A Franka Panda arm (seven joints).
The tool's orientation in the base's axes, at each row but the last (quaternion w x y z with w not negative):
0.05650 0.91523 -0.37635 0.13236
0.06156 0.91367 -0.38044 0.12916
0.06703 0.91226 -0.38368 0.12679
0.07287 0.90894 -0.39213 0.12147
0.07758 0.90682 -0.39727 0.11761
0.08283 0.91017 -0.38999 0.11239
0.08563 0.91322 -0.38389 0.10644
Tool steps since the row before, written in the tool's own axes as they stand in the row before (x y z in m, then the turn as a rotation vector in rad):
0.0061 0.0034 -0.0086 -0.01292 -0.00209 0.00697
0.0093 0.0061 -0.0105 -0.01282 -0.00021 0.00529
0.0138 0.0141 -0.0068 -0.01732 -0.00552 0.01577
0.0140 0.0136 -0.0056 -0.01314 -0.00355 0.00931
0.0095 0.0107 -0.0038 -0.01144 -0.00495 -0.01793
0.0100 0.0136 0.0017 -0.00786 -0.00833 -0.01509
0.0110 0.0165 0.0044 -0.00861 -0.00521 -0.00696
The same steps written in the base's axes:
0.0000 -0.0048 0.0100 -0.00594 0.00878 -0.01037
0.0000 -0.0084 0.0128 -0.00753 0.00774 -0.00870
-0.0020 -0.0178 0.0108 -0.00487 0.01221 -0.02016
-0.0016 -0.0177 0.0098 -0.00459 0.00943 -0.01272
-0.0022 -0.0130 0.0068 -0.00657 0.01556 0.01384
-0.0030 -0.0166 0.0019 -0.00131 0.01471 0.01186
-0.0038 -0.0200 -0.0001 -0.00302 0.01114 0.00407

